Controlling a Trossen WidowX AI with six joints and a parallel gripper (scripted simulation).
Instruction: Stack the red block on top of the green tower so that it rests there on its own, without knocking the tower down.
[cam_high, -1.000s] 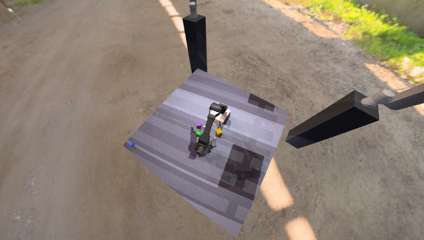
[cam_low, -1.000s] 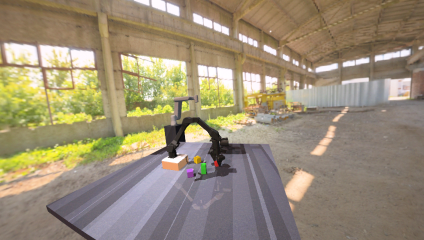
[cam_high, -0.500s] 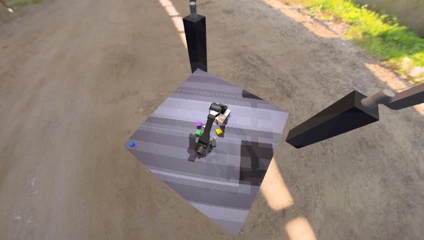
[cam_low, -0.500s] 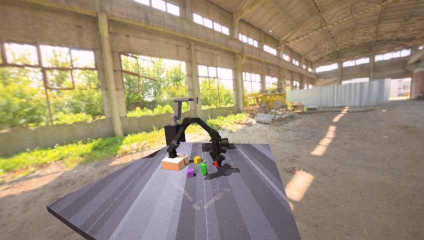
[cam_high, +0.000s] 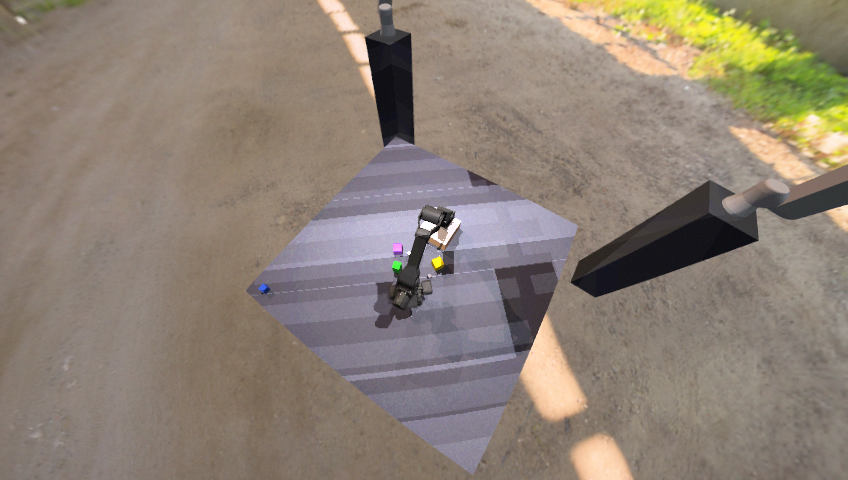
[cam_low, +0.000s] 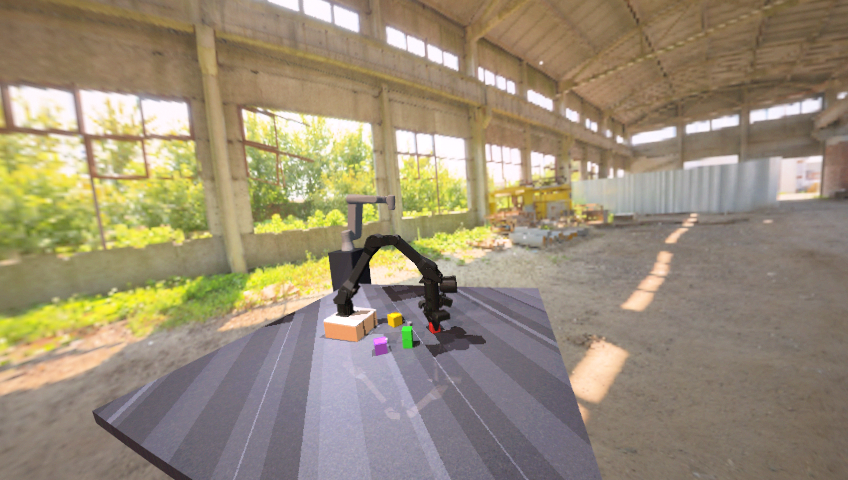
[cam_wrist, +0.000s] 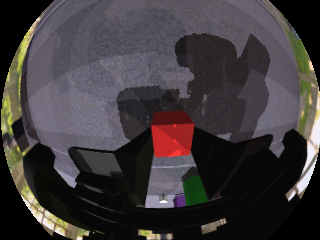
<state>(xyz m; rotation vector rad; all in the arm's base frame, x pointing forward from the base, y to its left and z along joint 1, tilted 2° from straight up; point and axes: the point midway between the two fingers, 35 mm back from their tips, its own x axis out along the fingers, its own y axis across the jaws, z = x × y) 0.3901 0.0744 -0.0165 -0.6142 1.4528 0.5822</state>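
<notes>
Right now my gripper tip is 140 mm past the purple block, 190 mm to the left of it and 10 mm below it. From my gripper tip the other things lie so: blue block 410 mm ahead, 600 mm to the right, 10 mm above; then red block 10 mm above; then yellow block 190 mm behind, 20 mm to the left, 10 mm above.
</notes>
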